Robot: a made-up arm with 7 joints. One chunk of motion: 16 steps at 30 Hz.
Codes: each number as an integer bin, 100 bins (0 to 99) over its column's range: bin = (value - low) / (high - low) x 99, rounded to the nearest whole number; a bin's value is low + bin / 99 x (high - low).
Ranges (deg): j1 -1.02..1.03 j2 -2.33..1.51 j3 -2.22..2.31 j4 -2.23..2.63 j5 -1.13..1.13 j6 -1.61..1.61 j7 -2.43..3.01
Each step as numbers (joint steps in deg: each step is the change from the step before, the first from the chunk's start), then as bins.
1 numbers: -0.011 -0.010 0.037 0.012 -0.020 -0.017 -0.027
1 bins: 49 60 49 46 49 49 44
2 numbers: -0.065 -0.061 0.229 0.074 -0.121 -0.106 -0.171
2 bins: 46 58 54 47 44 46 41
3 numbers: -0.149 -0.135 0.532 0.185 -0.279 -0.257 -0.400
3 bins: 42 57 60 49 37 42 37
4 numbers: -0.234 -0.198 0.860 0.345 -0.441 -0.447 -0.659
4 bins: 38 55 67 52 30 36 32
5 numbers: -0.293 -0.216 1.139 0.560 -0.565 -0.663 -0.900
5 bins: 35 55 73 57 25 29 28
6 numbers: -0.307 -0.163 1.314 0.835 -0.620 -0.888 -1.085
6 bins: 34 56 77 62 22 22 24
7 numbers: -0.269 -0.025 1.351 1.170 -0.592 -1.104 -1.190
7 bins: 36 59 78 69 24 16 23
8 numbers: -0.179 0.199 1.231 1.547 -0.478 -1.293 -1.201
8 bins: 41 65 75 77 29 10 22
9 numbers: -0.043 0.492 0.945 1.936 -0.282 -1.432 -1.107
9 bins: 47 73 69 85 37 5 24
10 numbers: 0.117 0.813 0.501 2.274 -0.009 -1.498 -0.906
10 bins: 55 81 59 92 49 3 28
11 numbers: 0.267 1.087 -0.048 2.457 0.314 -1.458 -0.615
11 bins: 62 88 47 95 63 5 33
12 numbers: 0.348 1.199 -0.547 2.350 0.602 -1.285 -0.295
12 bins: 66 91 37 93 76 10 39
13 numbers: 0.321 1.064 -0.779 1.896 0.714 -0.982 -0.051
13 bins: 65 88 31 84 81 19 43
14 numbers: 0.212 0.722 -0.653 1.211 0.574 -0.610 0.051
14 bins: 59 79 34 70 75 31 45
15 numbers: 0.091 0.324 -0.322 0.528 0.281 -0.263 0.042
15 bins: 54 68 41 56 62 41 45
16 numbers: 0.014 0.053 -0.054 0.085 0.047 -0.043 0.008
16 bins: 50 61 47 47 52 48 44
